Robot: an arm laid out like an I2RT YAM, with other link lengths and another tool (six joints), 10 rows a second.
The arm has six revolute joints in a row. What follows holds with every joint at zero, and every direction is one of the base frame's. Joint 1 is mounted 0.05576 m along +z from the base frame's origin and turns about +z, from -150 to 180 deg. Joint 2 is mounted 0.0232 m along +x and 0.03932 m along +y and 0.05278 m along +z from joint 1 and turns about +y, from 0 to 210 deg. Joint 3 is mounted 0.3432 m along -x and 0.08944 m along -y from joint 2 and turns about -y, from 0 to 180 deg. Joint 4 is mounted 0.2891 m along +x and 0.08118 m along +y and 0.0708 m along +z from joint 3 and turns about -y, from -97 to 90 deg. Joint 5 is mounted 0.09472 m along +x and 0.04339 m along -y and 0.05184 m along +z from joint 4 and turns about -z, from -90 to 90 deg. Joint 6 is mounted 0.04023 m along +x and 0.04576 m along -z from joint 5 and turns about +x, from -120 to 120 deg. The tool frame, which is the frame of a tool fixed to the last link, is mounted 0.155 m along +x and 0.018 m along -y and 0.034 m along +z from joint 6; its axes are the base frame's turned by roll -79.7, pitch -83.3 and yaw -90 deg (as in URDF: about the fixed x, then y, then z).
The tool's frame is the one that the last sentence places.
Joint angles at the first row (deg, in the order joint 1, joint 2, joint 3, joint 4, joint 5, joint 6):
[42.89 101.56 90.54 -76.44 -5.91 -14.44]
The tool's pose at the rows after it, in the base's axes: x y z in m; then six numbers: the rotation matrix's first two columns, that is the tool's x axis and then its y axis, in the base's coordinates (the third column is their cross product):
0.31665 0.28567 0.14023 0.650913 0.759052 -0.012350 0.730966 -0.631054 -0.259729
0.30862 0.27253 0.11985 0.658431 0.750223 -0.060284 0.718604 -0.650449 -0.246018
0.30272 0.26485 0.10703 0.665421 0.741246 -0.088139 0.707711 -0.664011 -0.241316
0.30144 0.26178 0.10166 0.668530 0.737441 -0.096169 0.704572 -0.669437 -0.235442
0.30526 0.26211 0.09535 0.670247 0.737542 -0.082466 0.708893 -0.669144 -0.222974
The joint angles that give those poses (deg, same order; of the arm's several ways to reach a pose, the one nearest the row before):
[42.89 101.58 85.21 -74.87 -4.64 -13.21]
[42.87 101.58 81.56 -73.82 -3.60 -12.56]
[42.87 101.58 79.18 -72.97 -3.25 -11.90]
[42.87 101.58 78.15 -72.36 -2.90 -11.62]
[42.87 101.56 76.84 -70.22 -2.22 -11.55]

